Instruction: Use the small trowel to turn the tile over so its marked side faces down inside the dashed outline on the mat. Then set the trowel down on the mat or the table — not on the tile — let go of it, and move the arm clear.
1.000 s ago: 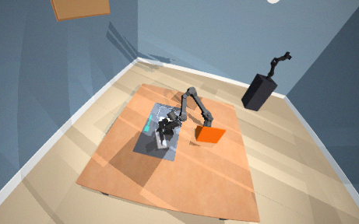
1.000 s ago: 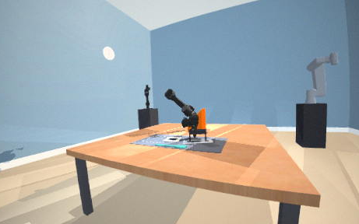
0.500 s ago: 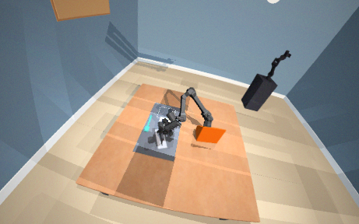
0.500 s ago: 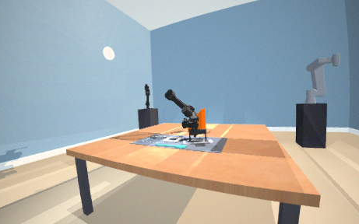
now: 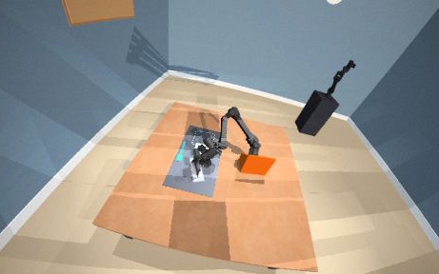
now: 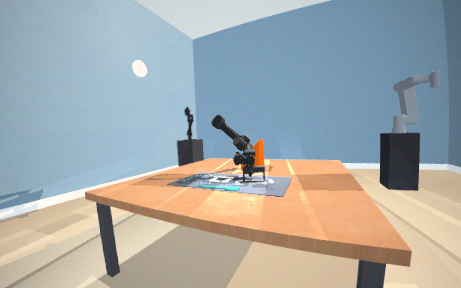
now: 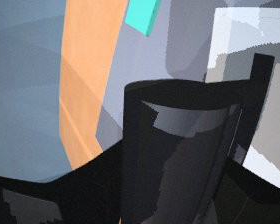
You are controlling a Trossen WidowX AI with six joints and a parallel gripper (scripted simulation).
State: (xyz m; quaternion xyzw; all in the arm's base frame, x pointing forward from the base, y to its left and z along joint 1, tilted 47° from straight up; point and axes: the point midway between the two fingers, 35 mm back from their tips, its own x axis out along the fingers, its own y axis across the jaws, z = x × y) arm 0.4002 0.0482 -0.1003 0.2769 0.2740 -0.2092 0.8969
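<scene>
Now: gripper tip 2 cm past the grey mat, 13 cm to the left of it and 7 cm above it. Round my gripper tip: flat teal tile: 12 cm ahead, 11 cm to the right, 4 cm below.
</scene>
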